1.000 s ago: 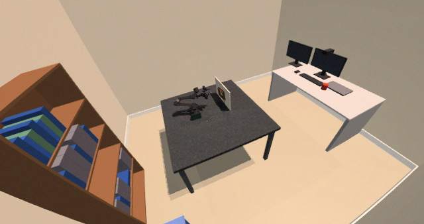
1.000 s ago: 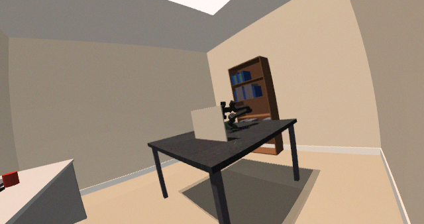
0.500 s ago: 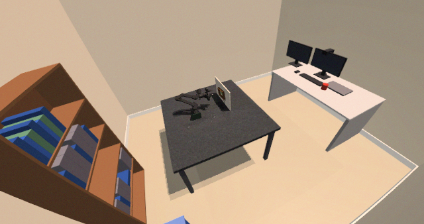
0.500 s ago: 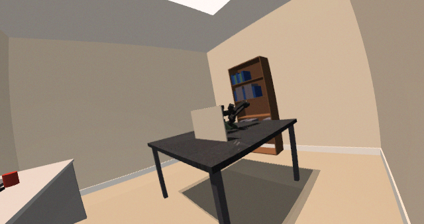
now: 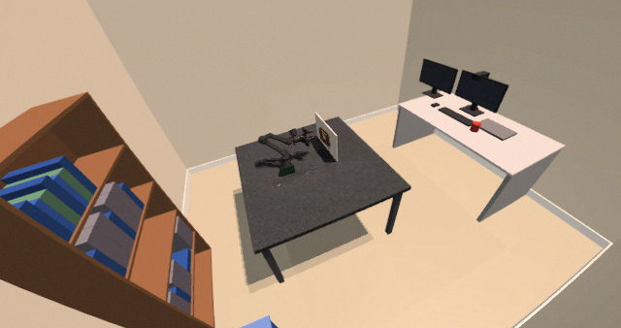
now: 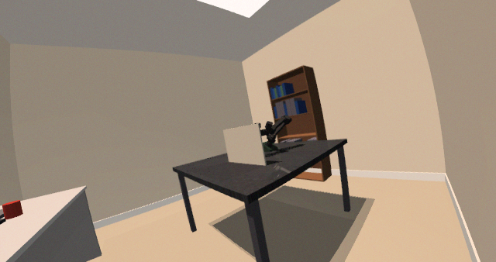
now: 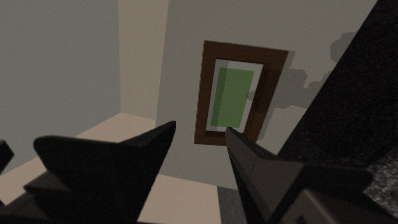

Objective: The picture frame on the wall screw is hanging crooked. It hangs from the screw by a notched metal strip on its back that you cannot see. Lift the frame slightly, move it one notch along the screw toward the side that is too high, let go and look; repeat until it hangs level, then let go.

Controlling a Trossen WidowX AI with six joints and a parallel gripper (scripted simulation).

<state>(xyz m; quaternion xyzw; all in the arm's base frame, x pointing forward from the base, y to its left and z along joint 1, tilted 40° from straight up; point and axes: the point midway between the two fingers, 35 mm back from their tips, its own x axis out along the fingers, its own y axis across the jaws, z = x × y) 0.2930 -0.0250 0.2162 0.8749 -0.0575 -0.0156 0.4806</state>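
Now: gripper tip 10 cm short of the picture frame, 2 cm to the left of it and 5 cm above it.
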